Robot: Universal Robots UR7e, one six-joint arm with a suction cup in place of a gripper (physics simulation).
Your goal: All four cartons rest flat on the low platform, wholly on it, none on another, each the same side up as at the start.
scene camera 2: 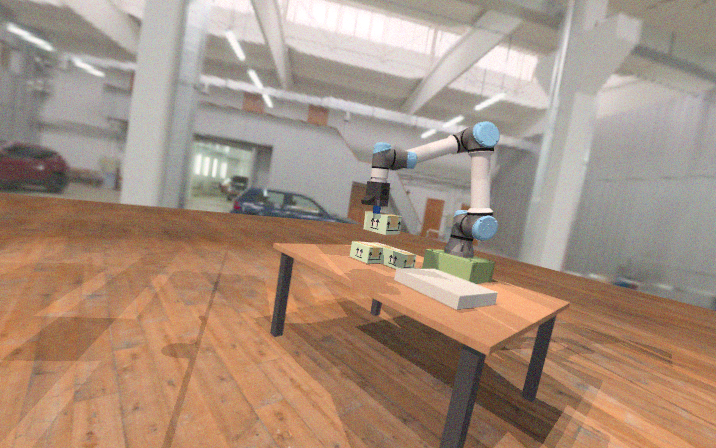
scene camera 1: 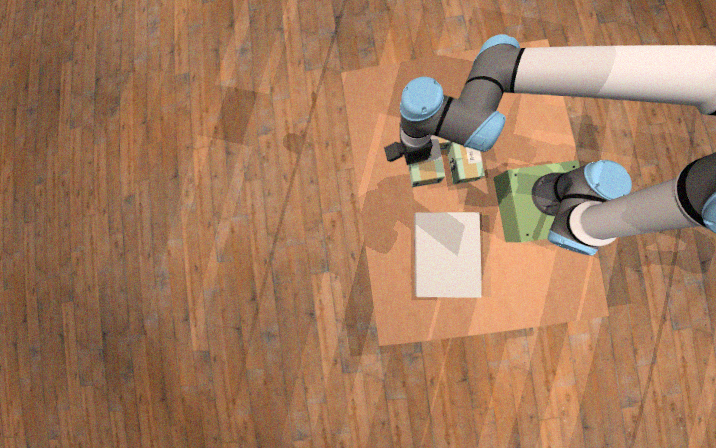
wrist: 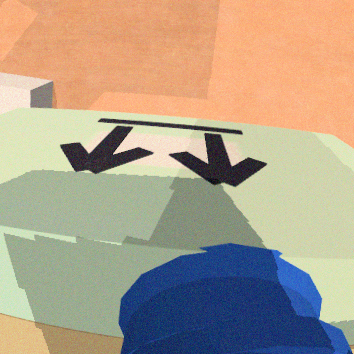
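Pixels of known places: hand, tool point: (scene camera 2: 375, 215) (wrist: 232, 263); arm's base, link origin: (scene camera 2: 458, 254) (scene camera 1: 552, 194).
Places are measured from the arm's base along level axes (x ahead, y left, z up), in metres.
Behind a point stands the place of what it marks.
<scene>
My suction gripper (scene camera 2: 376, 209) (wrist: 220, 300) is shut on a pale green carton (scene camera 1: 427, 174) @[x 0.462, y -0.107, z 0.153 m] (scene camera 2: 373, 224) @[x 0.503, y -0.168, z 0.100 m] (wrist: 300, 200) @[x 0.504, y -0.191, z 0.132 m], held by its top, level and high above the table; its arrows point up in scene camera 2. A second carton (scene camera 1: 444, 144) @[x 0.330, y -0.260, z -0.041 m] (scene camera 2: 364, 253) @[x 0.396, y -0.294, z -0.065 m] stands on the table below it, mostly hidden in scene camera 1 by the held carton and the arm. A third carton (scene camera 1: 466, 164) @[x 0.269, y -0.164, z -0.025 m] (scene camera 2: 398, 257) @[x 0.304, y -0.151, z -0.049 m] stands close beside the second. A fourth carton does not show. The low white platform (scene camera 1: 448, 269) @[x 0.395, y 0.213, z -0.060 m] (scene camera 2: 440, 287) @[x 0.512, y 0.213, z -0.060 m] (wrist: 15, 94) @[x 0.475, y -0.003, z -0.060 m] bears no carton.
The tan table (scene camera 1: 528, 295) @[x 0.091, y 0.367, z -0.108 m] (scene camera 2: 337, 269) @[x 0.644, y -0.197, z -0.108 m] carries the platform, the cartons and the green base block (scene camera 1: 520, 211) @[x 0.126, y 0.041, z 0.002 m] (scene camera 2: 477, 269) @[x 0.079, y 0.149, z -0.033 m] of the arm. The block stands right of the cartons in scene camera 1. The wooden floor (scene camera 1: 158, 237) lies around the table.
</scene>
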